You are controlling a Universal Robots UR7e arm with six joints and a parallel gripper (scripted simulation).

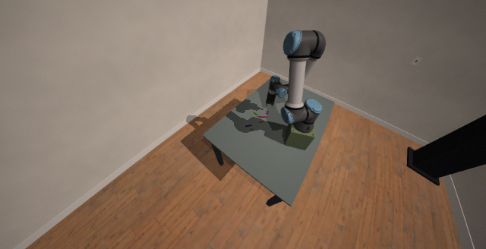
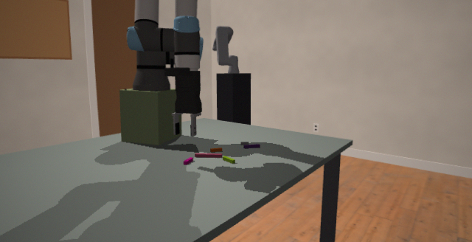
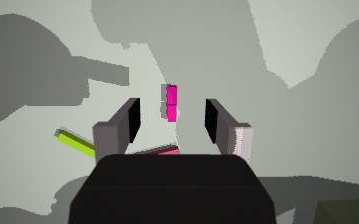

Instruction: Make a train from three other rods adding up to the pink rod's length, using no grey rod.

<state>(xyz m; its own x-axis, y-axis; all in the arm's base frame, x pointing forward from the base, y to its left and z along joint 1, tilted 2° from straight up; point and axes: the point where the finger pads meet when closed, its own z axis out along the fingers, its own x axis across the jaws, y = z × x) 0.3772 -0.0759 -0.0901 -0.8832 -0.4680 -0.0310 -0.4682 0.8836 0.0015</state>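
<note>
My gripper is now 110 mm to the right of the lime rod, 100 mm above it and 70 mm short of it. The rest, counted from my hand: pink rod: 100 mm below, 90 mm to the left, 10 mm behind; purple rod: 280 mm to the left, 100 mm below, 10 mm ahead; orange rod: 150 mm to the left, 100 mm below, 40 mm behind.
</note>
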